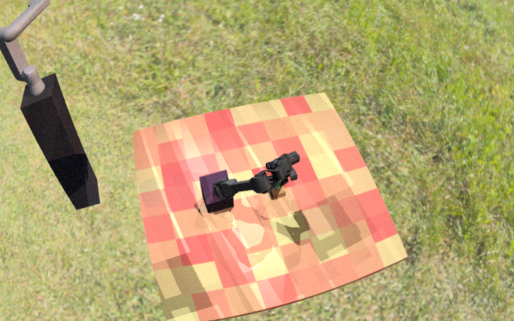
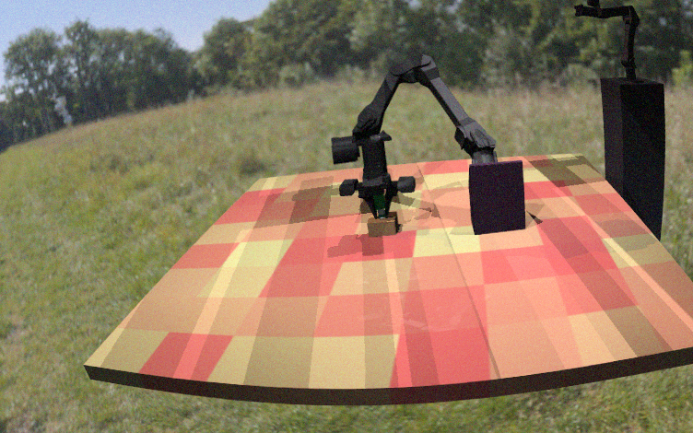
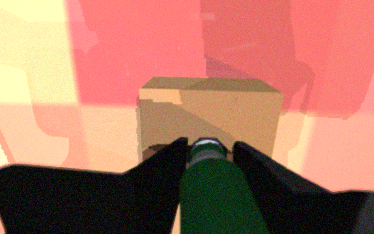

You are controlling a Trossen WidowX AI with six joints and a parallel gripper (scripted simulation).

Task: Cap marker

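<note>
Now: the green marker cap 5 cm above my gripper tip.
</note>
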